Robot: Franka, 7 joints.
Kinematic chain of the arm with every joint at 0, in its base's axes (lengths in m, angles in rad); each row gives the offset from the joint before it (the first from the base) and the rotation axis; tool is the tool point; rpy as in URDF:
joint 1: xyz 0 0 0.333 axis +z
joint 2: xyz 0 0 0 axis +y
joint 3: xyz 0 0 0.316 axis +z
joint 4: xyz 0.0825 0 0 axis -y
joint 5: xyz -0.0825 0 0.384 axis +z
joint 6: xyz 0 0 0 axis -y
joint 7: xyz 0.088 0 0 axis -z
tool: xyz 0 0 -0.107 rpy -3.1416 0 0
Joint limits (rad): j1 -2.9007..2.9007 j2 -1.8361..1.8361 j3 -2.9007..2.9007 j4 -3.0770..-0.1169 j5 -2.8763..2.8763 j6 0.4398..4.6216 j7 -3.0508..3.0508
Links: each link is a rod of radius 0.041 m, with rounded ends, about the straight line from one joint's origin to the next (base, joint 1, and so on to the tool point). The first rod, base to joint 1, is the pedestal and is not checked.
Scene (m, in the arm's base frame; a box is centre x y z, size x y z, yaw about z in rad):
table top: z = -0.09
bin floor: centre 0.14 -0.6 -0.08 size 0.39 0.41 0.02 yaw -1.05
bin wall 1: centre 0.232 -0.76 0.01 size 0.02 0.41 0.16 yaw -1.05
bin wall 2: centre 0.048 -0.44 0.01 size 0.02 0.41 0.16 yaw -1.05
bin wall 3: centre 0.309 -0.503 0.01 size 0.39 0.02 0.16 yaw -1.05
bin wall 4: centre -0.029 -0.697 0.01 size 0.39 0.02 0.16 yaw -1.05
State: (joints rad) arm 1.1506 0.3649 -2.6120 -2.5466 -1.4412 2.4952 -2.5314
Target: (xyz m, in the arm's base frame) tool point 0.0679 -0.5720 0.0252
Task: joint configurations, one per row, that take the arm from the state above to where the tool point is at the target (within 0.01 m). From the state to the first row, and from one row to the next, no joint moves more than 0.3 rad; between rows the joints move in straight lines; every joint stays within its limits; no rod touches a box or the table.
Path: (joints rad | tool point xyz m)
1: 1.1863 0.1079 -2.6509 -2.4108 -1.4397 2.4920 -2.5314 | 0.0578 -0.4892 0.3622
2: 1.2219 -0.1491 -2.6897 -2.2751 -1.4382 2.4889 -2.5314 | 0.0595 -0.5319 0.3025
3: 1.2576 -0.4061 -2.7286 -2.1393 -1.4368 2.4857 -2.5314 | 0.0612 -0.5635 0.2246
4: 1.2933 -0.6631 -2.7674 -2.0035 -1.4353 2.4826 -2.5314 | 0.0639 -0.5786 0.1307
5: 1.3289 -0.9201 -2.8063 -1.8678 -1.4338 2.4794 -2.5314 | 0.0679 -0.5720 0.0252

